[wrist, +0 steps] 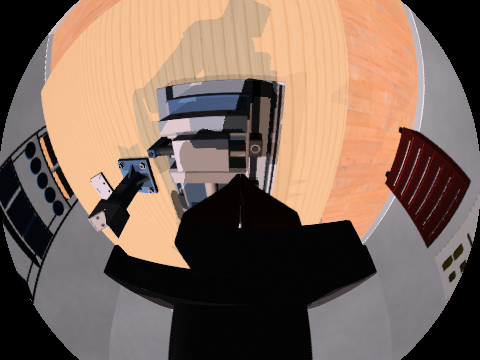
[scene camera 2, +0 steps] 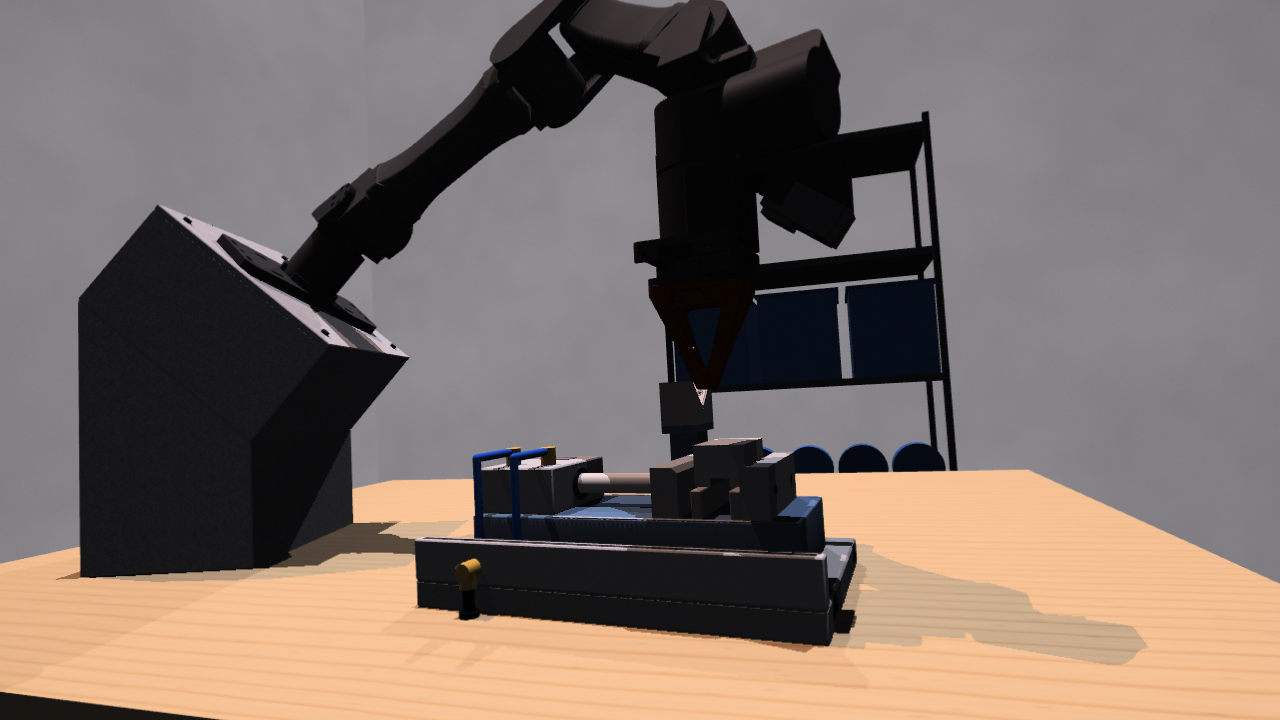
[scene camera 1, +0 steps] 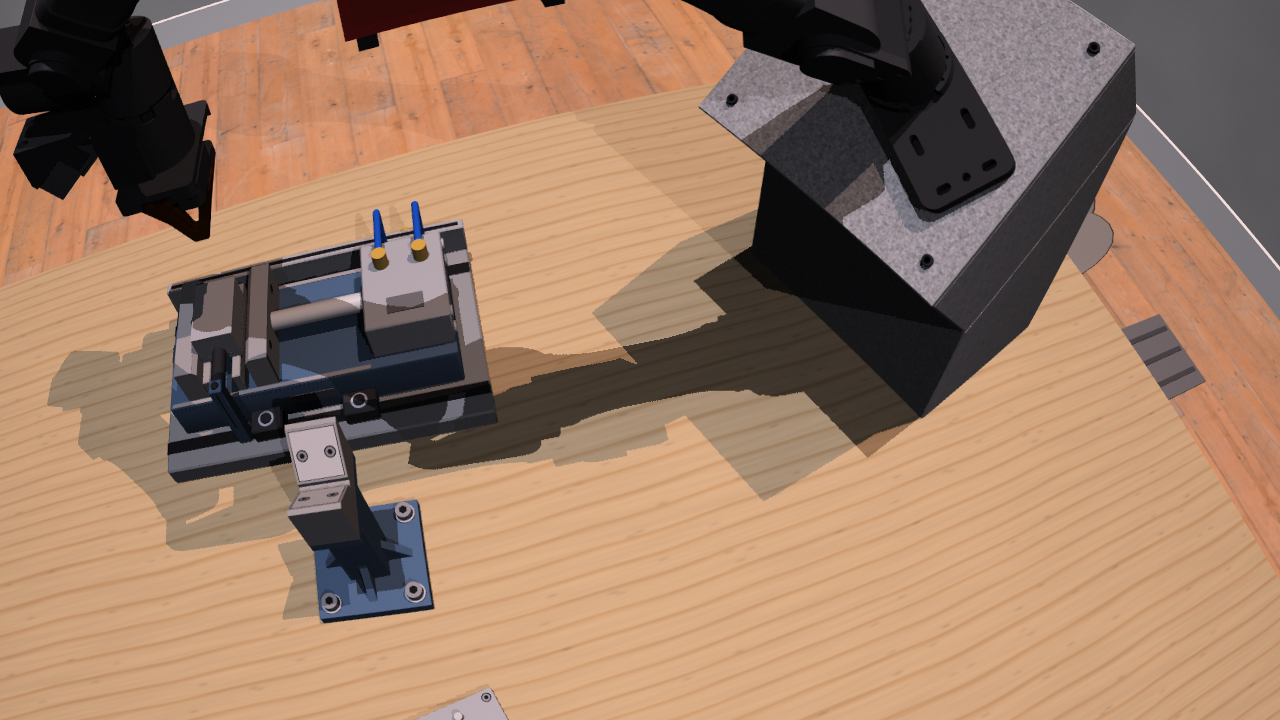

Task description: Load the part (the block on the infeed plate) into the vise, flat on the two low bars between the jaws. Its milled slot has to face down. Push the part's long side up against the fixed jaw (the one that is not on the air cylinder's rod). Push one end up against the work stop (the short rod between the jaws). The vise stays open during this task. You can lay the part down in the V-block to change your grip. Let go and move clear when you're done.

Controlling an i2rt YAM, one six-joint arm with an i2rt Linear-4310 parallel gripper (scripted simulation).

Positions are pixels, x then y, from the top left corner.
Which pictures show the grey part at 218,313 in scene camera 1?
The wrist view, scene camera 2 and scene camera 1: all of them.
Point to a moving jaw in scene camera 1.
At 262,362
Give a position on a grey part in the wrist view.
At 196,152
